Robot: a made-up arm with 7 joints. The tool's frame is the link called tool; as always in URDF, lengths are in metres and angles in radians. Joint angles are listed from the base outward.
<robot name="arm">
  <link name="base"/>
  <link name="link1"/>
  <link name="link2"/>
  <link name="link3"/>
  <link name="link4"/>
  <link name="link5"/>
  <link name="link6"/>
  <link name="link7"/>
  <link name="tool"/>
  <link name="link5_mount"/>
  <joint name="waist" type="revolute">
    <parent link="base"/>
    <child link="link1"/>
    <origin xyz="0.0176 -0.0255 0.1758" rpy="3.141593 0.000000 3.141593"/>
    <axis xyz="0 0 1"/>
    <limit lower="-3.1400" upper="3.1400"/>
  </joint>
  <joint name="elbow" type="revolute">
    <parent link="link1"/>
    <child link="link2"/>
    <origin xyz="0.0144 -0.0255 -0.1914" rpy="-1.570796 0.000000 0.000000"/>
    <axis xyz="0 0 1"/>
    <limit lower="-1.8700" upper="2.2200"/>
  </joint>
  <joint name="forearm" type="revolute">
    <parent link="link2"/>
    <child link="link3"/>
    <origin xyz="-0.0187 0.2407 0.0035" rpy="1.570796 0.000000 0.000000"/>
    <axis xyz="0 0 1"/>
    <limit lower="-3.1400" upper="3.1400"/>
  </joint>
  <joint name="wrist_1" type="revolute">
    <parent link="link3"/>
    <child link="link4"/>
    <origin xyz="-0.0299 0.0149 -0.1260" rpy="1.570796 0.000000 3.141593"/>
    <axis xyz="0 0 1"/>
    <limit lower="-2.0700" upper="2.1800"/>
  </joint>
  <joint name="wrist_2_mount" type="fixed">
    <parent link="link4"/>
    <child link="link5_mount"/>
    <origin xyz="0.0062 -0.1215 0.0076"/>
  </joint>
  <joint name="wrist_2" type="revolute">
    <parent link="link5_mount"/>
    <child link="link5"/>
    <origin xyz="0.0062 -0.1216 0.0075" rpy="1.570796 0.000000 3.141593"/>
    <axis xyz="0 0 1"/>
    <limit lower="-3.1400" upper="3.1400"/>
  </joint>
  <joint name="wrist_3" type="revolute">
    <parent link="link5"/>
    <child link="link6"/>
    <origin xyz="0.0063 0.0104 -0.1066" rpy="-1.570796 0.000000 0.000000"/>
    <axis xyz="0 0 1"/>
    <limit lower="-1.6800" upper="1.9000"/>
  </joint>
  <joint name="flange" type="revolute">
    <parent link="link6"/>
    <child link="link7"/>
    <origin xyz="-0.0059 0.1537 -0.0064" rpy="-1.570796 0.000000 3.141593"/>
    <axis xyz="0 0 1"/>
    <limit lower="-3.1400" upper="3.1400"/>
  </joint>
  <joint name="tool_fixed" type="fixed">
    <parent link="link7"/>
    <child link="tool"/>
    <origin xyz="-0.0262 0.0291 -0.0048" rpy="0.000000 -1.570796 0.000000"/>
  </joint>
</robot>
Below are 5 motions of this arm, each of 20 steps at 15 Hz.
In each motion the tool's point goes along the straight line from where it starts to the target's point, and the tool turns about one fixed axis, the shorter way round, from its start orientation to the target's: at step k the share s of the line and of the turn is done. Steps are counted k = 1, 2, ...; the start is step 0. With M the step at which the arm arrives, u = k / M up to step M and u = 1 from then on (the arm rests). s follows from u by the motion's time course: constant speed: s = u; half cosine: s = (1 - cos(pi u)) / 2; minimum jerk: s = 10 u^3 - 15 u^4 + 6 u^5.
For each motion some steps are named. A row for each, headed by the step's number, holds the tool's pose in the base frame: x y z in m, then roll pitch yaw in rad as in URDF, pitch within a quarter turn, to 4 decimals.
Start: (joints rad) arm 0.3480 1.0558 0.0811 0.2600 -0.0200 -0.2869 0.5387
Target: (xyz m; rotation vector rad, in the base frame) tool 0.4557 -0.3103 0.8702 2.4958 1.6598 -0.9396
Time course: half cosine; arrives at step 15
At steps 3, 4, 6, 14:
3: 0.7276 -0.3033 0.7119 0.4002 0.6972 2.7873
4: 0.7065 -0.3038 0.7242 0.2356 0.8087 2.7575
6: 0.6524 -0.3052 0.7557 -0.3509 1.0559 2.4947
14: 0.4590 -0.3102 0.8683 -2.7532 0.5132 1.2649

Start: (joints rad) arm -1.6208 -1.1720 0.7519 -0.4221 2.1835 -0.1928 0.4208
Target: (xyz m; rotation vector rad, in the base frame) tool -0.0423 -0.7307 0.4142 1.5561 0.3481 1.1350
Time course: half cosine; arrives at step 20
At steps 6, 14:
6: -0.0729 -0.8069 0.6211 0.3942 0.0878 1.3087
14: -0.0502 -0.7505 0.4679 1.1553 -0.3788 1.1315

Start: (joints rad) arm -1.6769 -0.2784 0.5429 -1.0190 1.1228 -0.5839 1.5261
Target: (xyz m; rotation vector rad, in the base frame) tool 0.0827 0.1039 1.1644 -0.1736 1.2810 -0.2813
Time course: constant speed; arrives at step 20
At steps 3, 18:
3: -0.1869 -0.3696 0.9265 -0.3892 0.2581 0.4801
18: 0.0510 0.0482 1.1364 -0.5873 1.0864 -0.5652

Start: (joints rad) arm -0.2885 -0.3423 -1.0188 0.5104 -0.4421 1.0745 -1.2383
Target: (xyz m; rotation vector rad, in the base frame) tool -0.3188 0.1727 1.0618 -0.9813 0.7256 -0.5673
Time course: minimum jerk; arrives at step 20
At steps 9, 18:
9: -0.2217 0.2235 1.0393 -1.1552 0.1611 -1.1924
18: -0.3174 0.1734 1.0615 -1.1842 0.2889 -0.8497

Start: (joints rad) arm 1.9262 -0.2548 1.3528 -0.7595 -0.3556 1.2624 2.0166
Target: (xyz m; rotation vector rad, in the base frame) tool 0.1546 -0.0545 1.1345 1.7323 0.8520 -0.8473
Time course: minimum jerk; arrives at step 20
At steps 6, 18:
6: 0.1923 0.0092 1.1224 2.0653 1.1293 0.1738
18: 0.1550 -0.0538 1.1344 2.0975 1.0105 0.2978

